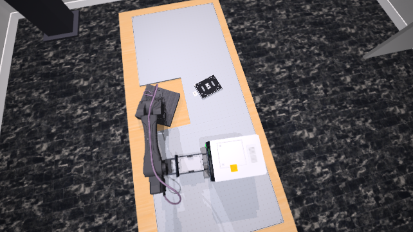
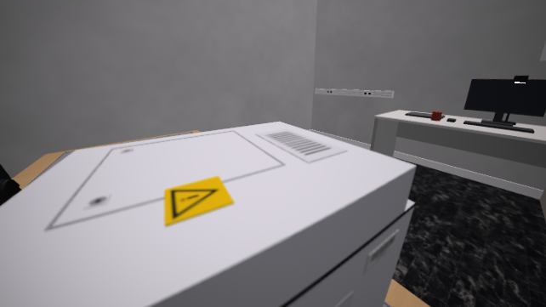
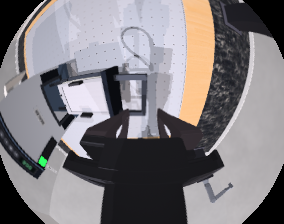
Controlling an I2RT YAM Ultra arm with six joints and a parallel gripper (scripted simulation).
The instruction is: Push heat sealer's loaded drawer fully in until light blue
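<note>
My hand is 120 mm short of the sealer drawer, 10 mm to the left of it and 70 mm above it.
</note>
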